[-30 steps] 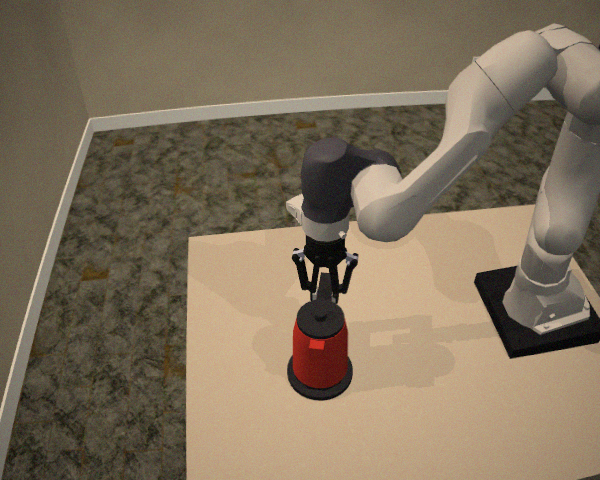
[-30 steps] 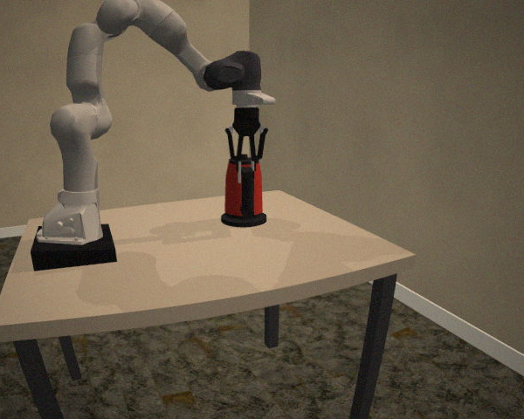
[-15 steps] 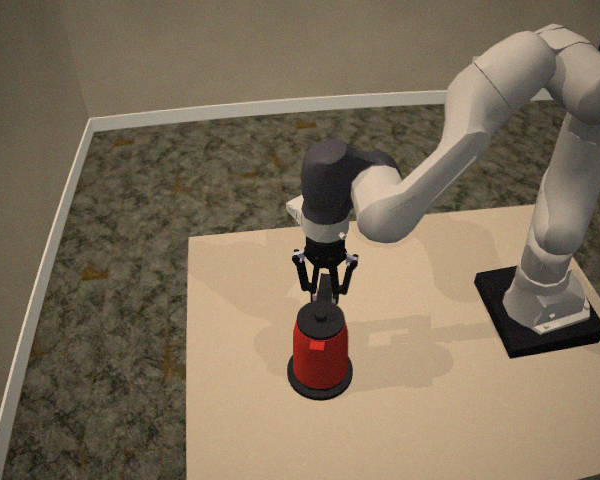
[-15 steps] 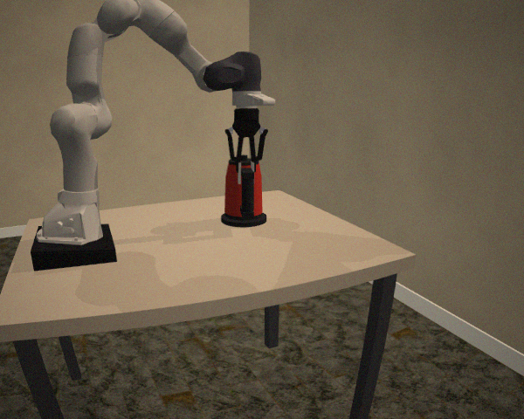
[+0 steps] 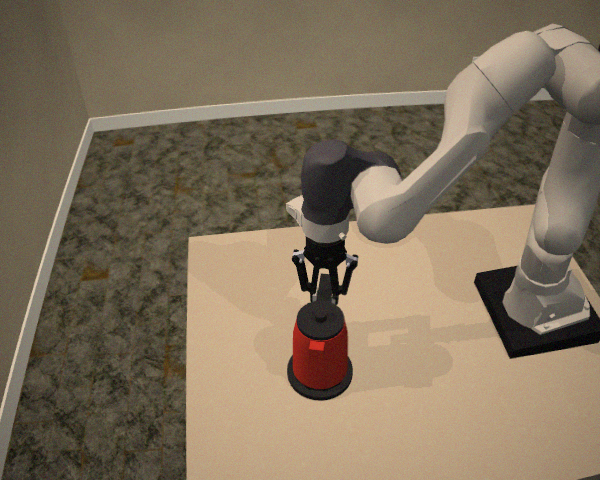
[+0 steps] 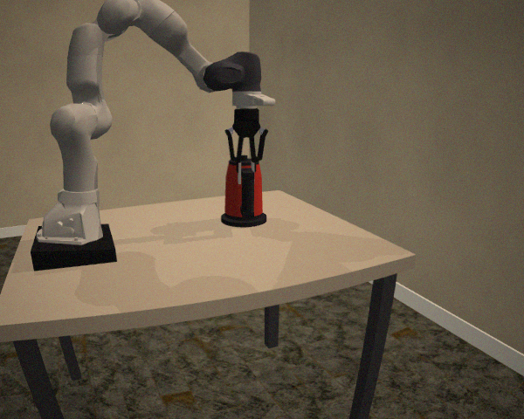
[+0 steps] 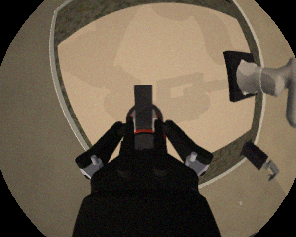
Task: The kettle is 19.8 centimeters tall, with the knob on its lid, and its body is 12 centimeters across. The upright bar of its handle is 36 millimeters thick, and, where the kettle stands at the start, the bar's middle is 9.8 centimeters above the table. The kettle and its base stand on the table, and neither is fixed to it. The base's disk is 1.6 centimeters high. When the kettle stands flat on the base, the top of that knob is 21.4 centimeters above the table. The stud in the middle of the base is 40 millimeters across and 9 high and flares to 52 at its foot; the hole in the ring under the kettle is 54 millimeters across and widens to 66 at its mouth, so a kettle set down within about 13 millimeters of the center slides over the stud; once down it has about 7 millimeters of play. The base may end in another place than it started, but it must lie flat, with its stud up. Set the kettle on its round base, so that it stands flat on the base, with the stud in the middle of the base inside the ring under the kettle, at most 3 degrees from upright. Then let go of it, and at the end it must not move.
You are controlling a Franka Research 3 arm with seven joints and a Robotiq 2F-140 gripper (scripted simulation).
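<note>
Now: hand 10 mm short of the red kettle, 30 mm to the right of it and 60 mm above it. From my hand the other things lie so: round kettle base 10 mm ahead, 70 mm to the left, 160 mm below.
</note>
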